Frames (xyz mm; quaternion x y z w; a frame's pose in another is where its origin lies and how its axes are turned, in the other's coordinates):
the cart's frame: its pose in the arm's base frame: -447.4 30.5 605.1 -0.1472 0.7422 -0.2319 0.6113
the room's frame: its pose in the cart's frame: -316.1 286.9 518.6 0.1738 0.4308 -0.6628 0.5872
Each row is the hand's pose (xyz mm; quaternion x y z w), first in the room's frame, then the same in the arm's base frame.
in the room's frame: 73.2 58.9 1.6 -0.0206 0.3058 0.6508 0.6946
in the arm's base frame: 60.1 304.3 647.6 0.3330 0.6201 -0.6698 0.2365
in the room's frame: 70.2 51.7 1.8 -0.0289 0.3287 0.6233 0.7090
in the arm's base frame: 66.2 307.5 651.1 0.3297 0.6220 -0.6818 0.1991
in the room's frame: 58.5 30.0 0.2 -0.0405 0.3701 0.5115 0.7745
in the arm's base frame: 85.7 320.0 659.8 0.2740 0.6219 -0.7288 0.0836
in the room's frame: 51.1 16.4 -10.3 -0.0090 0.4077 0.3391 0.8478
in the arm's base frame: 93.7 336.3 664.4 -0.1747 -0.5725 0.7989 0.0588
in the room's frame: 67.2 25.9 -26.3 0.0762 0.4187 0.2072 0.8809
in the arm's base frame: 69.9 342.5 666.1 -0.0889 -0.4785 0.8634 0.1329
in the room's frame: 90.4 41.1 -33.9 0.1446 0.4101 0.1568 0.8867
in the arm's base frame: 41.8 337.2 668.9 -0.0460 -0.4135 0.8985 0.1402
